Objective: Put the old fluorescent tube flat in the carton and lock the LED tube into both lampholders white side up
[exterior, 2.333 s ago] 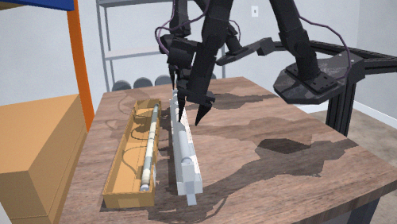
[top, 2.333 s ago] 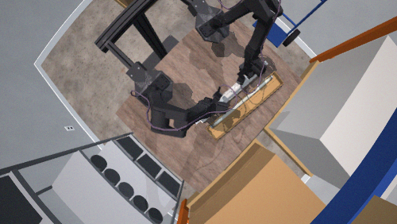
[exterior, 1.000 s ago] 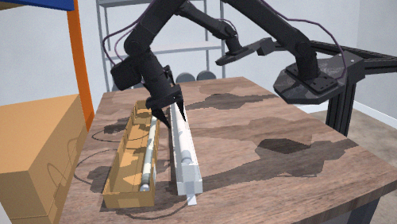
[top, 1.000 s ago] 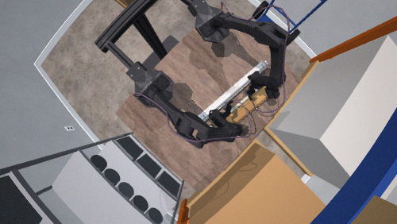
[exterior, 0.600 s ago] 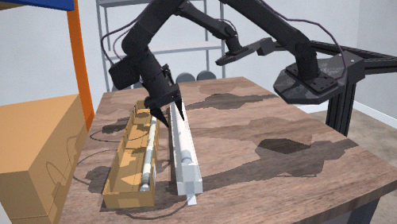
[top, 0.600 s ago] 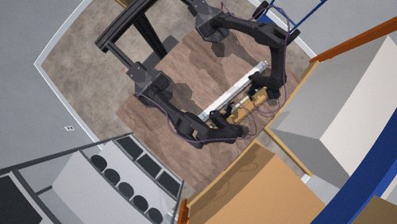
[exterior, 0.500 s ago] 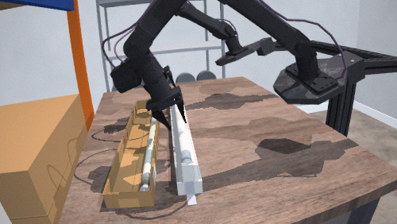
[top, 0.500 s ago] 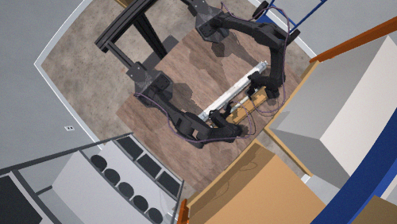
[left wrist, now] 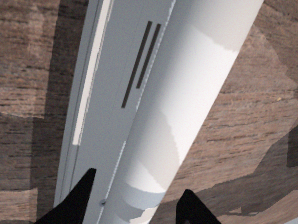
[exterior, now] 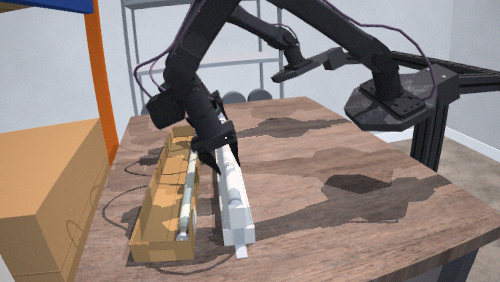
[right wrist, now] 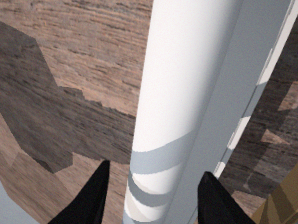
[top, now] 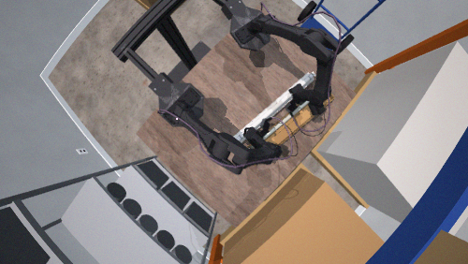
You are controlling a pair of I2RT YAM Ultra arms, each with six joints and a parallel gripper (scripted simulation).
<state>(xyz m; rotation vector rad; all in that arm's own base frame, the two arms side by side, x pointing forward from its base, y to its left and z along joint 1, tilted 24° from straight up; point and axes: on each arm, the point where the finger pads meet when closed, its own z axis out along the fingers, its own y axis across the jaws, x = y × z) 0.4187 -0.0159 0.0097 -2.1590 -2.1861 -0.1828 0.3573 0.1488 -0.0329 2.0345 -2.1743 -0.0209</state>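
My left hand is 12 cm to the left of the LED tube, 2 cm past it and 1 cm above it. Round my left hand: old fluorescent tube 12 cm to the right, 8 cm ahead, 6 cm below; carton 13 cm to the right, 12 cm ahead, 5 cm below; grey light fixture 12 cm to the right, 2 cm below, 2 cm behind.
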